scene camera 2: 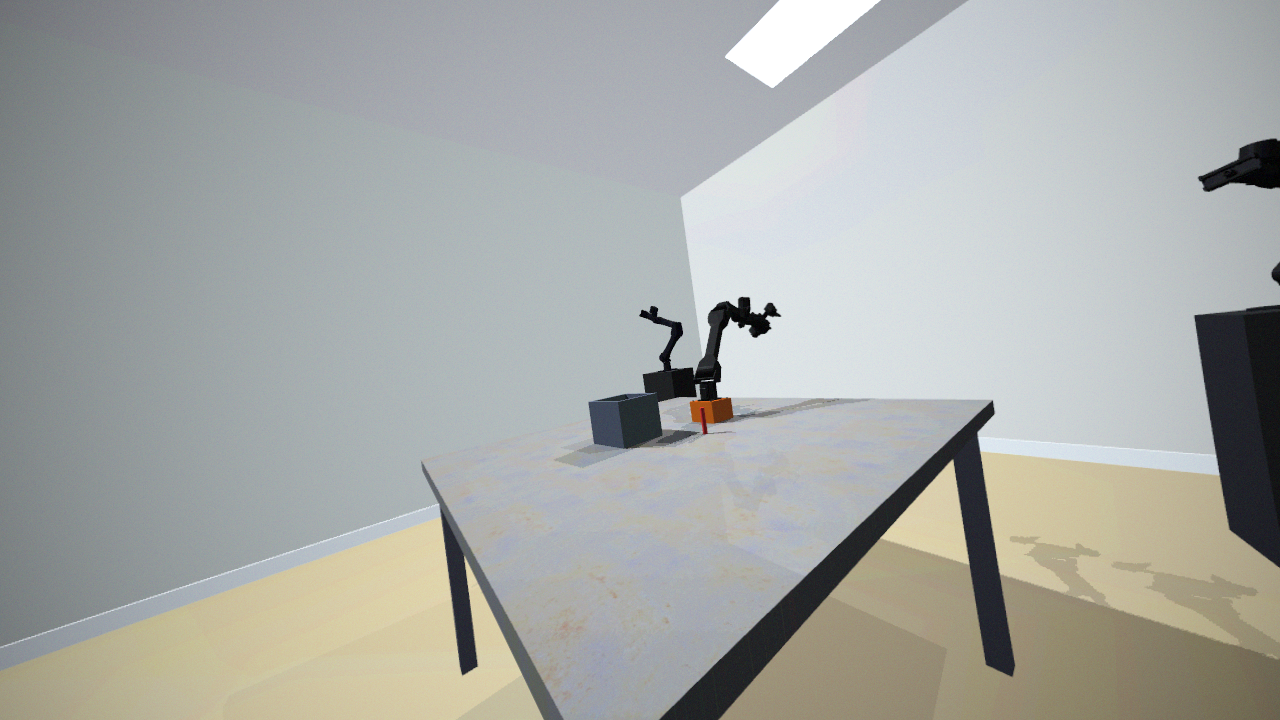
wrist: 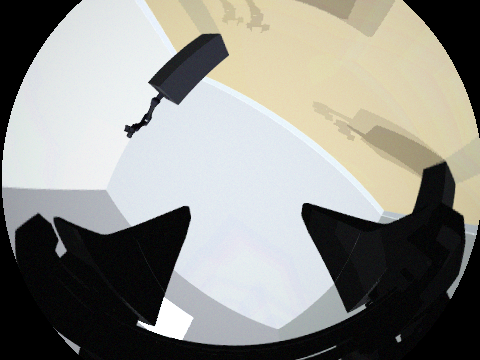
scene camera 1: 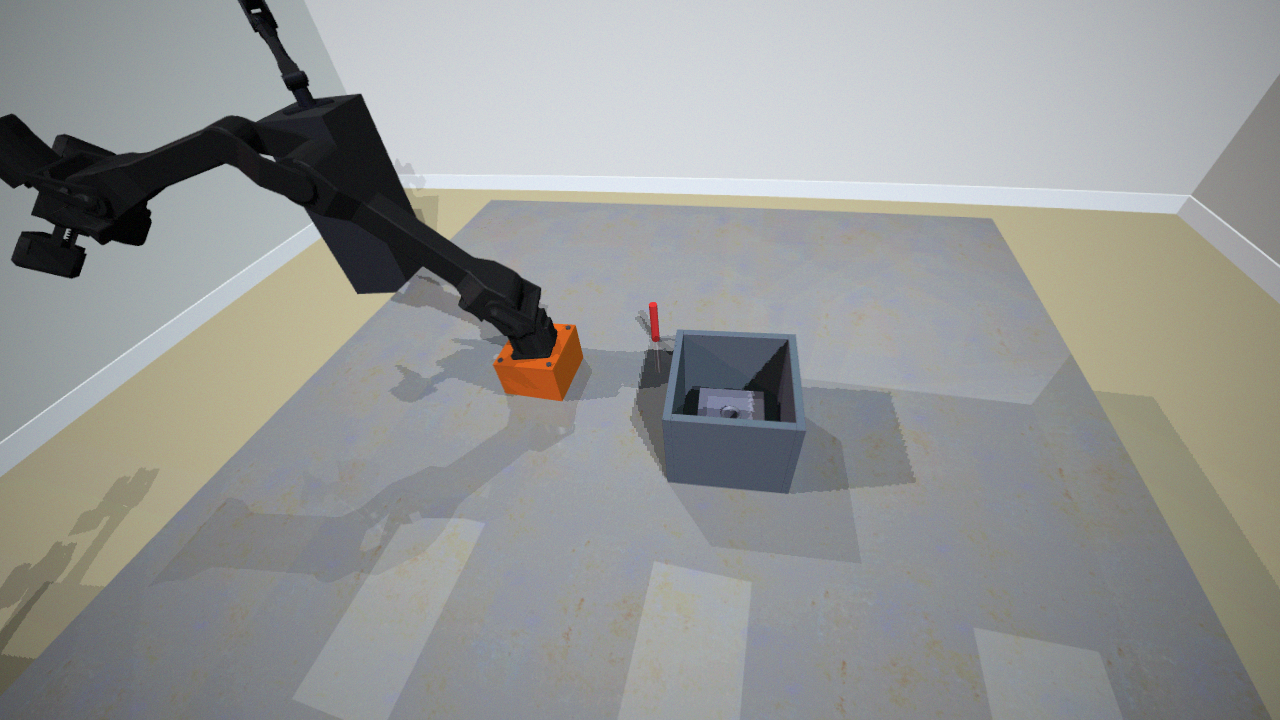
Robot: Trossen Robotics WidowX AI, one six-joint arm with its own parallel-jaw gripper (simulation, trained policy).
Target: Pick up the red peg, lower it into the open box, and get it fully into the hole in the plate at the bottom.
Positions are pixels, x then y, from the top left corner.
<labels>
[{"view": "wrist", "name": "gripper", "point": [247,212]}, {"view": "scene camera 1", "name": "gripper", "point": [61,208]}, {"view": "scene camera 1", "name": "grey box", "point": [758,455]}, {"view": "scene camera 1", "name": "light grey plate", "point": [738,404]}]
</labels>
